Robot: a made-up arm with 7 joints.
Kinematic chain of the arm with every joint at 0, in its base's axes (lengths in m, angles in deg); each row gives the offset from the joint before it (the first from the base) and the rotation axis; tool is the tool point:
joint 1: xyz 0 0 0 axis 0 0.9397 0.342
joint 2: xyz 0 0 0 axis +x
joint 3: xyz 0 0 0 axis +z
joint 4: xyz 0.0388 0 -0.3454 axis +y
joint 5: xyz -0.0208 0 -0.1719 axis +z
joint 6: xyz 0 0 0 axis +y
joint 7: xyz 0 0 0 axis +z
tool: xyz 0 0 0
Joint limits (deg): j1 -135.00..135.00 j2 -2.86..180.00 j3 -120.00..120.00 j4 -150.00..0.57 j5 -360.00..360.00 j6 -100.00..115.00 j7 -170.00..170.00
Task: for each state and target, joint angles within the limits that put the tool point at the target. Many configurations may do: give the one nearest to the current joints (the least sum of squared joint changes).
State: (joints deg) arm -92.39 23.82 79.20 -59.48 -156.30 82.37 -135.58
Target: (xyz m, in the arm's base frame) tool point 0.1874 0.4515 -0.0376
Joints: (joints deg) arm -51.70 57.55 101.24 -55.20 -156.30 82.37 -135.58
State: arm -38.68 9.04 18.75 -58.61 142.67 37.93 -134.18
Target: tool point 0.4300 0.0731 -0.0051
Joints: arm -59.14 19.31 20.15 -84.16 142.67 37.93 -134.18
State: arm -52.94 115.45 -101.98 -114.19 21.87 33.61 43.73
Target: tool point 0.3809 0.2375 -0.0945
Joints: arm -67.83 70.09 -93.97 -73.61 21.87 33.61 43.73
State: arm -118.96 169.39 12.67 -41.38 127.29 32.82 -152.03
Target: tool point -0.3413 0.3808 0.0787
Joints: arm -115.72 149.09 8.77 -27.10 127.29 32.82 -152.03
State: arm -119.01 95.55 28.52 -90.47 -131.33 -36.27 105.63
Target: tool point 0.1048 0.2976 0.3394
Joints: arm -106.47 77.21 23.62 -71.21 -131.33 -36.27 105.63
